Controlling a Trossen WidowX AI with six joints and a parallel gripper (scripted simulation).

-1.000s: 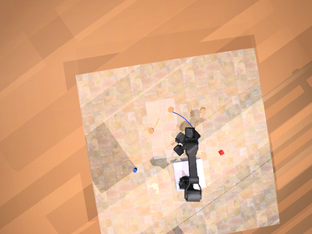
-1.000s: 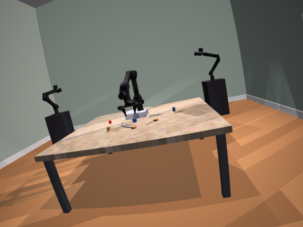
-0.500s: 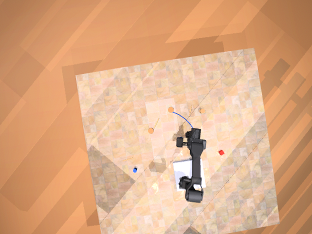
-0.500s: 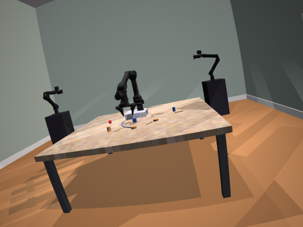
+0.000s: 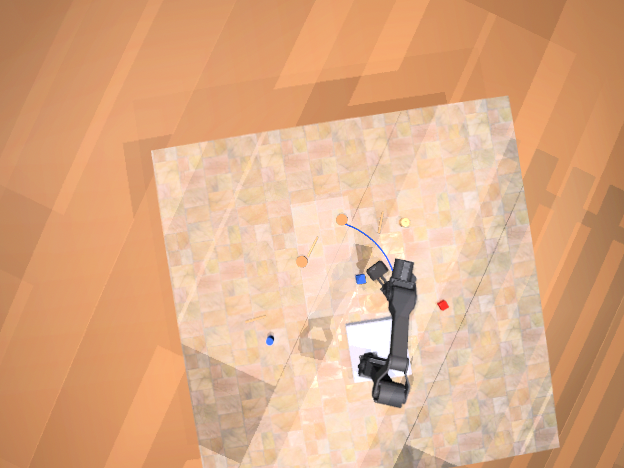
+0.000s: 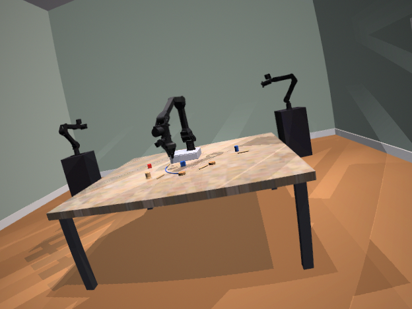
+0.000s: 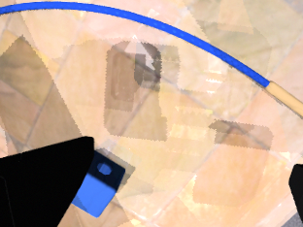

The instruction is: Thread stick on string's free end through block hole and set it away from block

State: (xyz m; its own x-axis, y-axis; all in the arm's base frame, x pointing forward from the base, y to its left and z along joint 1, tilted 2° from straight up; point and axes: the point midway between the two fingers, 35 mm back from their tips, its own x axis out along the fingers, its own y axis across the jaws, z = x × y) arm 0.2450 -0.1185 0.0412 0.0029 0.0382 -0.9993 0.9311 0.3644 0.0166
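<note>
My gripper tip is now 60 mm past the thin wooden stick, 40 mm to the left of it and 60 mm above it. The rest, counted from my gripper tip: blue cube (40 mm ahead, 70 mm to the left, 50 mm below); then red cube (130 mm behind, 190 mm to the right, 50 mm below); then wooden block (190 mm ahead, 130 mm to the right, 40 mm below).
</note>
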